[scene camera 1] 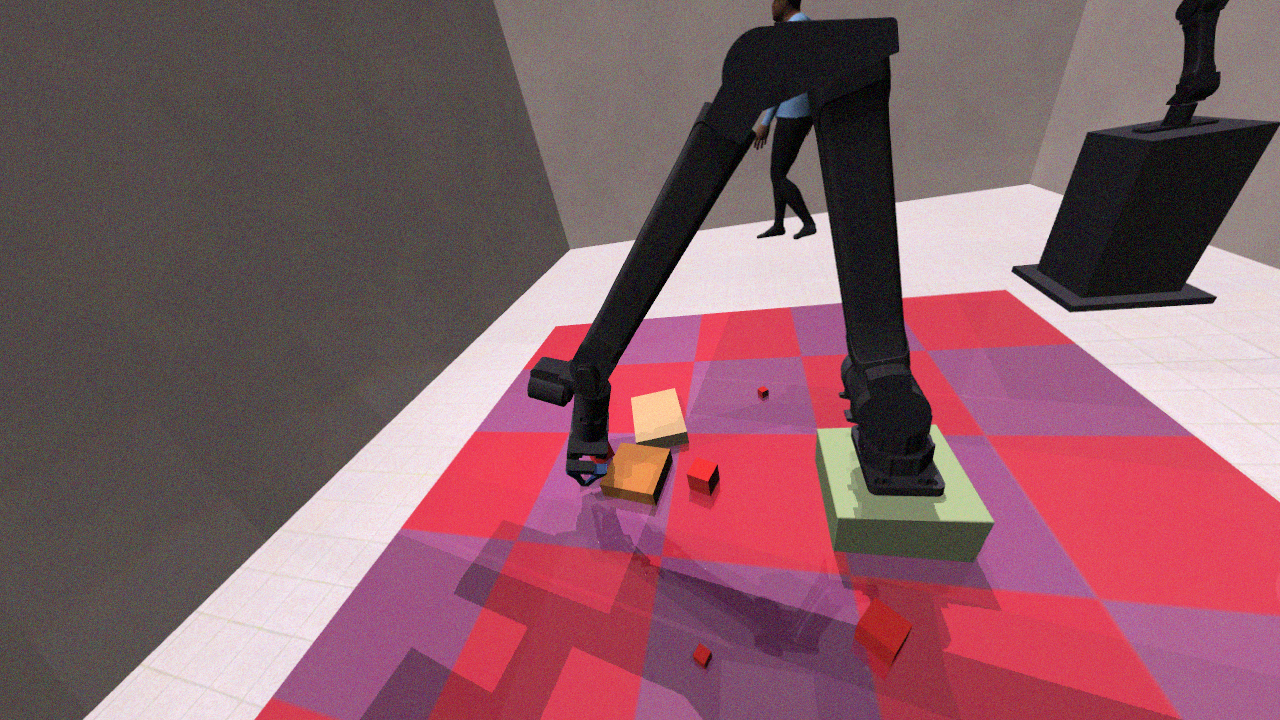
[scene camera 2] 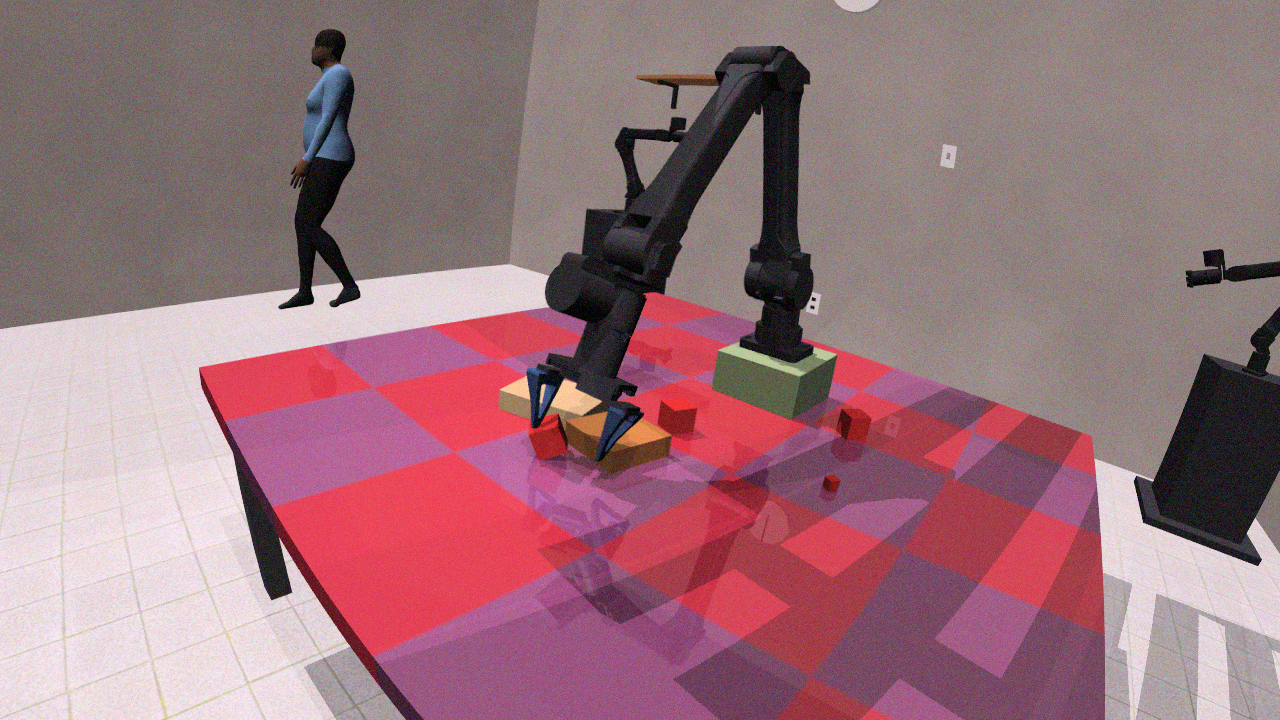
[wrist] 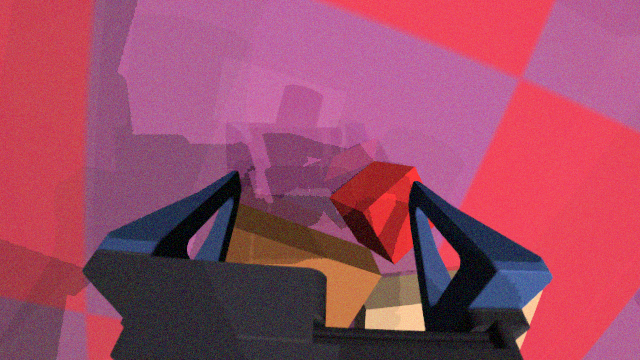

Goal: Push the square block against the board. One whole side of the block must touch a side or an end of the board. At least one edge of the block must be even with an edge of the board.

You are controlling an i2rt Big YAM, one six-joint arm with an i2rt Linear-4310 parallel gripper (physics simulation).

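Places are measured from the arm's base along level axes (x left, y back, z up), in millimetres.
Pixels of known places: gripper, fingertip midpoint: [scene camera 1: 586, 462] [scene camera 2: 565, 444] [wrist: 325, 184]; arm's base, link origin: [scene camera 1: 892, 460] [scene camera 2: 776, 349].
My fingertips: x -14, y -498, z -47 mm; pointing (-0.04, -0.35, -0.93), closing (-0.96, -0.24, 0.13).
For each thing: its top centre in the pictures, then the offset to it from my fingertips.
- orange-brown square block, top centre: [wrist: 280, 311] [scene camera 2: 618, 428] [scene camera 1: 635, 466] dx +1, dy +98, dz -4 mm
- cream board, top centre: [wrist: 448, 346] [scene camera 2: 556, 391] [scene camera 1: 656, 413] dx -142, dy +111, dz -4 mm
- further red cube, top centre: [scene camera 1: 884, 624] [scene camera 2: 856, 413] dx +214, dy +443, dz +5 mm
The orange-brown square block [scene camera 1: 637, 471] [scene camera 2: 642, 436] [wrist: 345, 287] lies flat on the checkered table. The cream board [scene camera 1: 657, 414] [scene camera 2: 574, 400] [wrist: 392, 316] lies flat close by it. Their near sides stand at an angle, with a corner of the block near the board; I cannot tell whether they touch. My gripper [scene camera 1: 586, 479] [scene camera 2: 567, 442] [wrist: 325, 184] is open, low over the block's outer side, with nothing between its fingers. One finger overlaps the block in the wrist view; the other is beside a red cube. The gripper hides part of the block and board there.
That red cube [scene camera 1: 604, 454] [scene camera 2: 546, 438] [wrist: 387, 200] looks tilted, close to the finger. Another red cube [scene camera 1: 702, 475] [scene camera 2: 677, 416] stands beside the block on the base side. A further red cube [scene camera 1: 884, 630] [scene camera 2: 853, 423] lies farther off. The arm stands on a green base [scene camera 1: 841, 492] [scene camera 2: 751, 383].
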